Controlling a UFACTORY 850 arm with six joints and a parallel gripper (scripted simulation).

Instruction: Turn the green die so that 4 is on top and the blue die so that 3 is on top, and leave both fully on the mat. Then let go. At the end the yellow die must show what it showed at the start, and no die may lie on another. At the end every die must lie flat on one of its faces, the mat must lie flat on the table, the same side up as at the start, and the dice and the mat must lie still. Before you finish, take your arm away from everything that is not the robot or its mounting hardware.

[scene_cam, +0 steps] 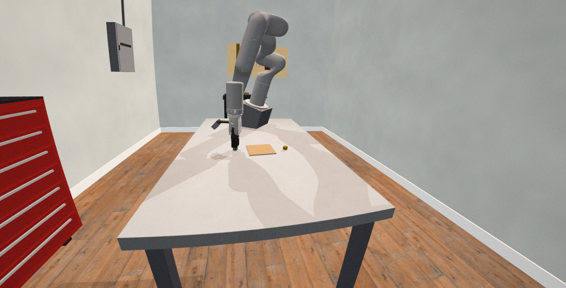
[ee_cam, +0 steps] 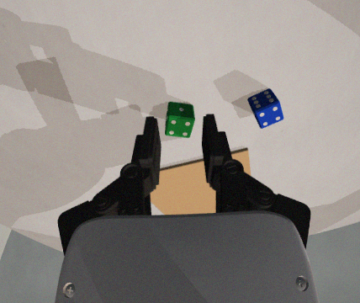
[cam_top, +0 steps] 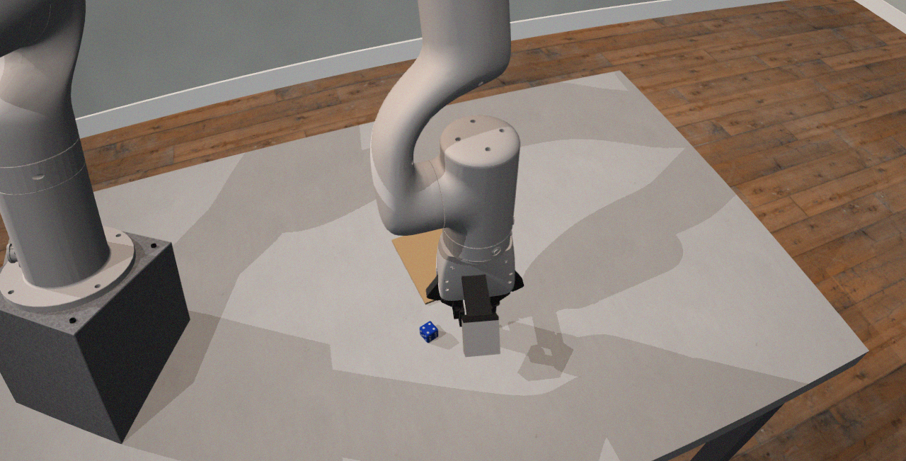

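My hand is 30 mm above the green die. The rest, counted from my hand: blue die (70 mm behind, 30 mm below); tan mat (10 mm behind, 140 mm to the left, 40 mm below); yellow die (20 mm behind, 270 mm to the left, 30 mm below).
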